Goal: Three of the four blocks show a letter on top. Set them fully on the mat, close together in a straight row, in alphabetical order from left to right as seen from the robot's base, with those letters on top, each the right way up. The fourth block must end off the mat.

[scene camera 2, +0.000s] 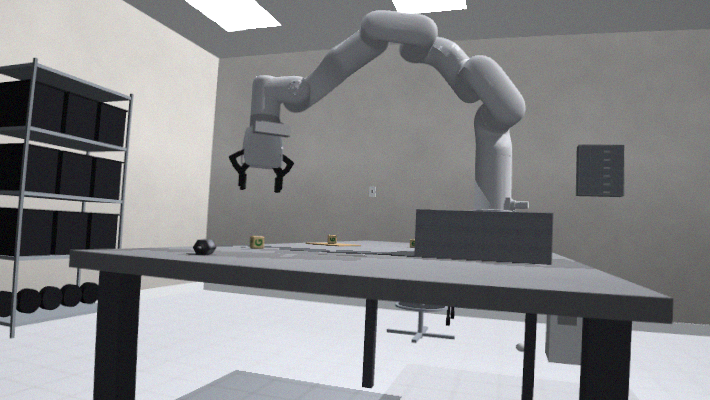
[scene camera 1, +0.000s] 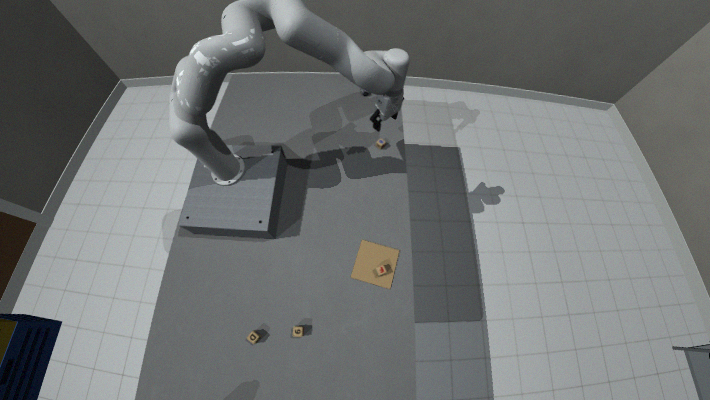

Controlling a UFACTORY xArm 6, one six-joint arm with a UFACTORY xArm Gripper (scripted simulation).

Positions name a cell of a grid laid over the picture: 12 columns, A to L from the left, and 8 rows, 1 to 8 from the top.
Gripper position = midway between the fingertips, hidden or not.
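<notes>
The gripper (scene camera 2: E4) shares the scene with a tan mat (scene camera 1: G6).
</notes>
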